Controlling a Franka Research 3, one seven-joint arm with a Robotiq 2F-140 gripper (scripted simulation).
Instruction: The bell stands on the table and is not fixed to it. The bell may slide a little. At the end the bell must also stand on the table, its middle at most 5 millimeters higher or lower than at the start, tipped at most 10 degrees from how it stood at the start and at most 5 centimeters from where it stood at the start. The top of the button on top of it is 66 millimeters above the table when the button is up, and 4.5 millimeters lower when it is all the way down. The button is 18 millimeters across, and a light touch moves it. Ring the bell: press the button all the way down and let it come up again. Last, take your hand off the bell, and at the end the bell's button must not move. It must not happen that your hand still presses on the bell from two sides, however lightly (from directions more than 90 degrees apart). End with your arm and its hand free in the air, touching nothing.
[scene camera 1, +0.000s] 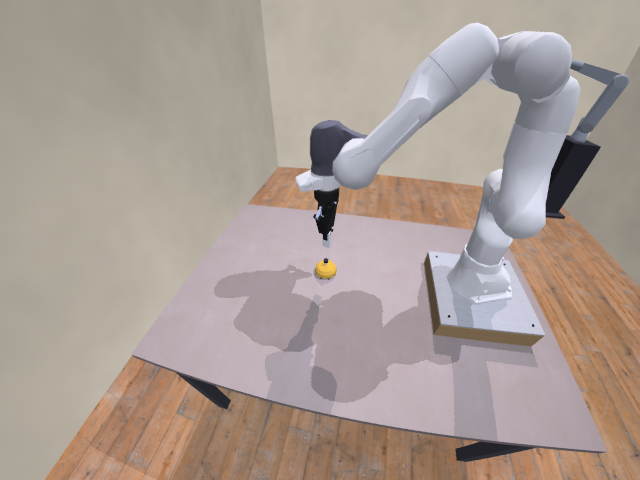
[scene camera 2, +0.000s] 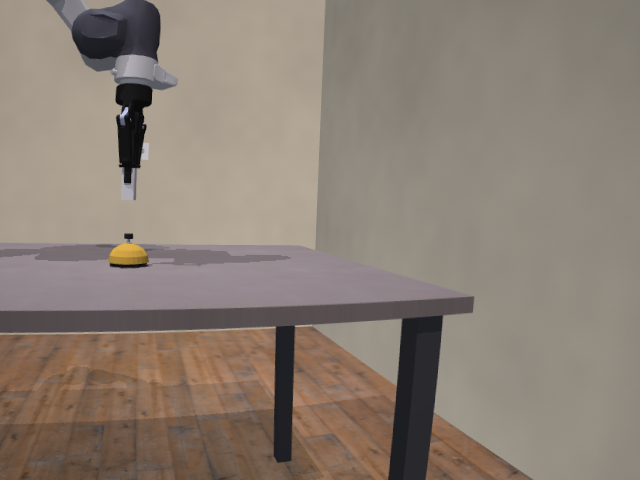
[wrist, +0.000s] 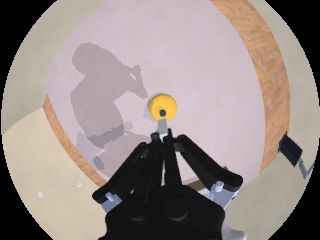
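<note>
Yellow dome bell (scene camera 2: 128, 253) visible. Gripper (scene camera 2: 128, 199), (scene camera 1: 326, 245) and (wrist: 163, 124).
</note>
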